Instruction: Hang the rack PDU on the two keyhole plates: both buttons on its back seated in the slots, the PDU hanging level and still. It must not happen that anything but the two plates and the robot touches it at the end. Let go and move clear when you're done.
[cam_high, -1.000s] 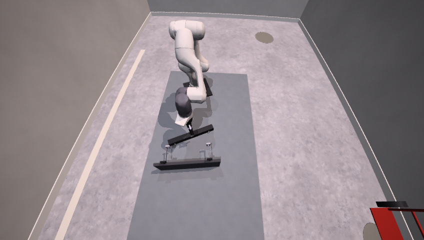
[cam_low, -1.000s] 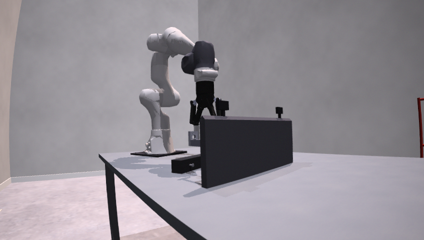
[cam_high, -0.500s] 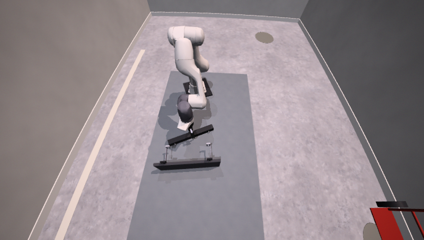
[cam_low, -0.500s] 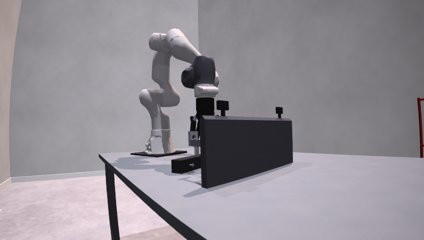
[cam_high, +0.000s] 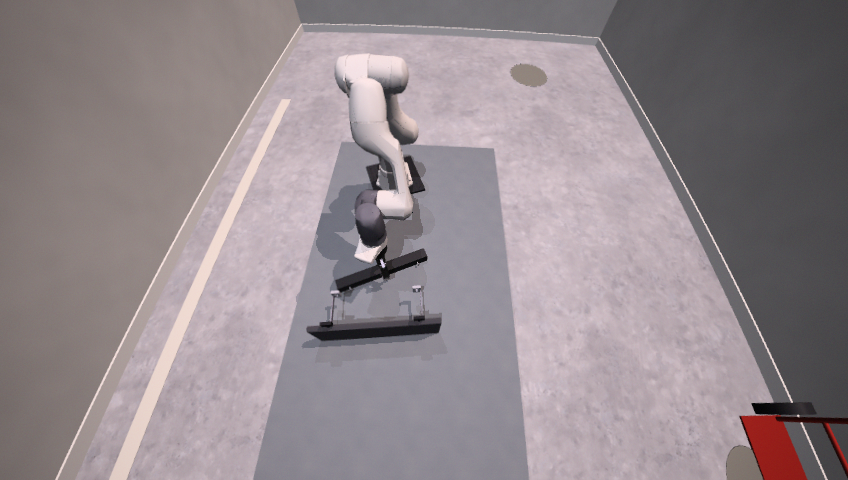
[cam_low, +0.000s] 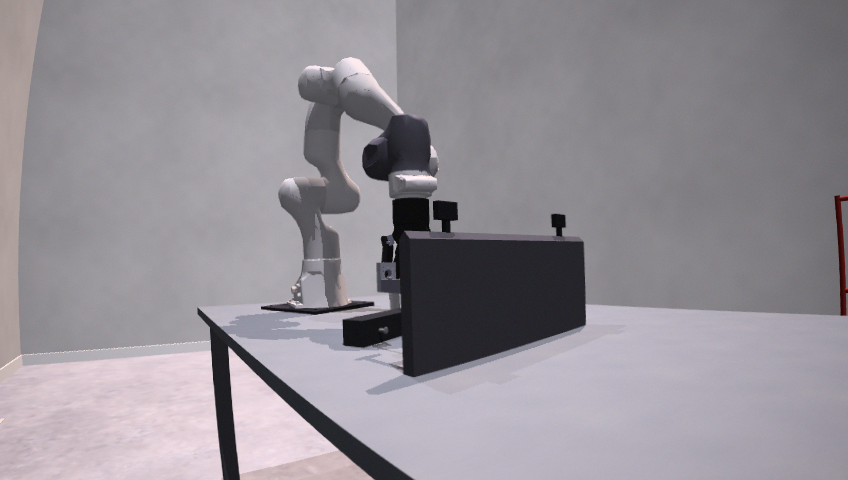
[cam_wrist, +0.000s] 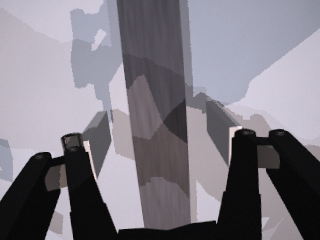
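Now: hand 30 mm above the rack PDU and 20 mm short of it. From my hand the other things lie so: mounting panel 260 mm ahead, 30 mm above.
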